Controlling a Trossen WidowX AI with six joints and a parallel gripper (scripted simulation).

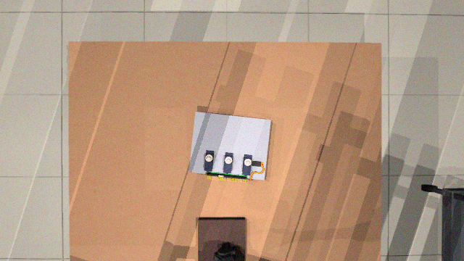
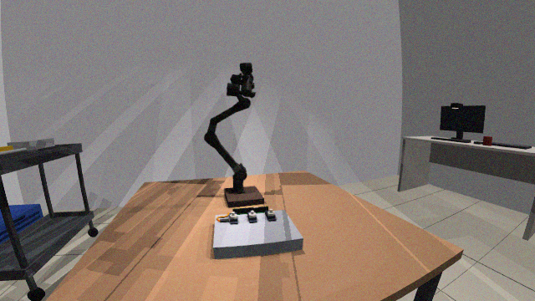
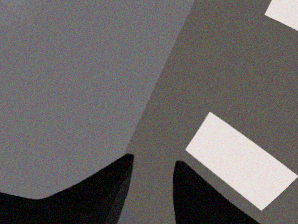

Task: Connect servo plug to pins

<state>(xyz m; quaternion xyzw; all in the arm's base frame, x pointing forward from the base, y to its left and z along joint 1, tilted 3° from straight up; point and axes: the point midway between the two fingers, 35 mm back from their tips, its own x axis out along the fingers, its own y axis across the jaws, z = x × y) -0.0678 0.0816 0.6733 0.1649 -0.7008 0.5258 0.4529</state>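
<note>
Now: the red dot 360 mm ahead of my gripper tip, 120 mm to the right of it and 670 mm below it. Round my gripper tip: grey printed holder: 500 mm ahead, 180 mm to the right, 720 mm below; then pale marked band: 360 mm ahead, 110 mm to the right, 670 mm below.
</note>
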